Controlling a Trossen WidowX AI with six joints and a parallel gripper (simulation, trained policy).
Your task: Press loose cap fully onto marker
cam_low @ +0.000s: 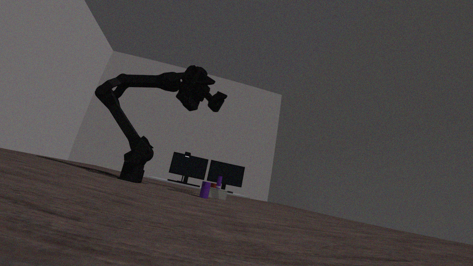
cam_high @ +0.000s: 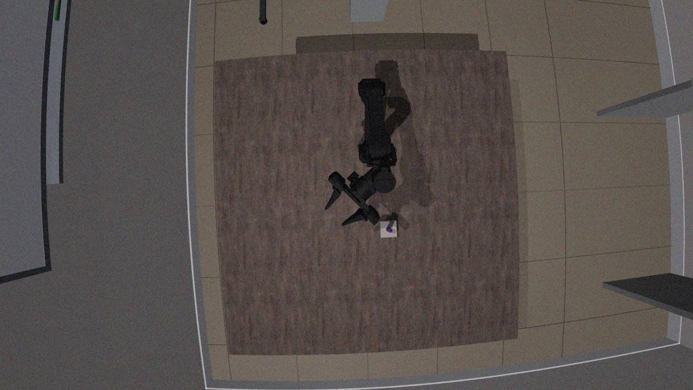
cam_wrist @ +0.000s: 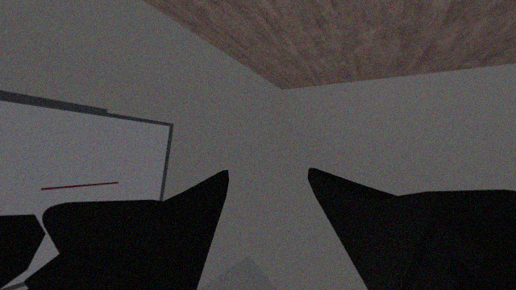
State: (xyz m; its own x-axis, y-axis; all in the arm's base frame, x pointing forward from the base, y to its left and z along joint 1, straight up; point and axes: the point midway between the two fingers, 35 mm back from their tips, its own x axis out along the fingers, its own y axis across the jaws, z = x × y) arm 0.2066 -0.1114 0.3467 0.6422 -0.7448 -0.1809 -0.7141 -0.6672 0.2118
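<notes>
My gripper tip is 3 cm short of the purple cap, 9 cm to the right of it and 31 cm above it. The rest, counted from my gripper tip: holder block: 8 cm ahead, 20 cm to the left, 32 cm below.
</notes>
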